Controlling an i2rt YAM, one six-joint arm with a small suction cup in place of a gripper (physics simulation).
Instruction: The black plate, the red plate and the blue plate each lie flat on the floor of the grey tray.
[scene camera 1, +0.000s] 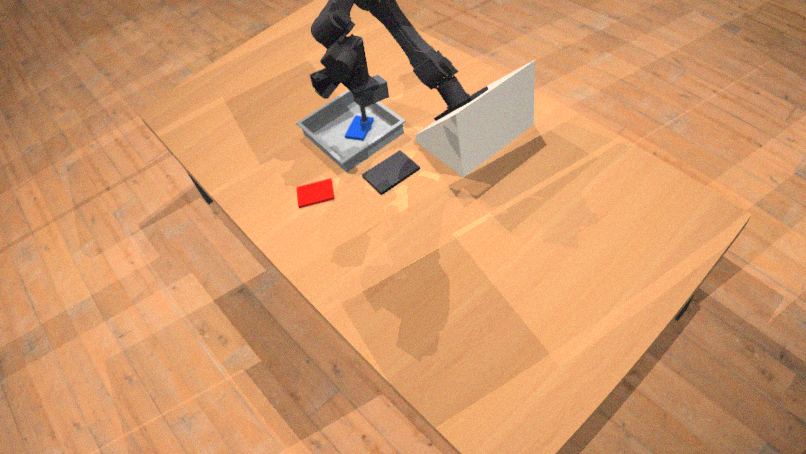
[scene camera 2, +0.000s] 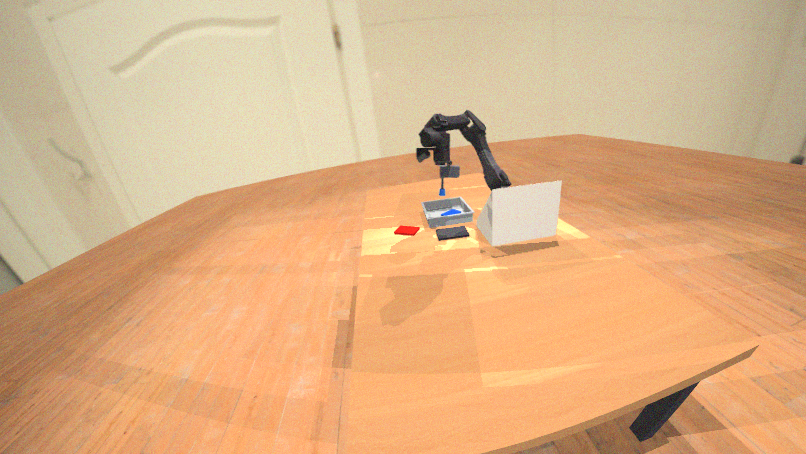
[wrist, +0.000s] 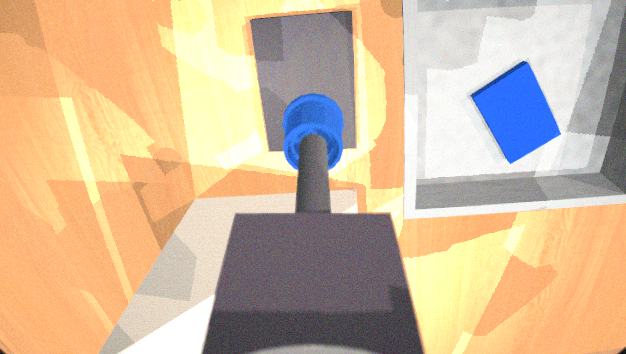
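The blue plate lies on the floor of the grey tray, turned at an angle to its walls. The larger black plate lies flat on the table beside the tray. The small red plate lies flat on the table, left of the black plate in both scene views; it does not show in the wrist view. My blue suction cup is raised in the air with no plate on it. In the wrist view it overlaps the black plate's near end.
A white wedge-shaped stand with a tall upright panel stands right of the tray and the black plate in the scene views, close to the arm's base. The wooden table's long left edge shows in scene camera 1.
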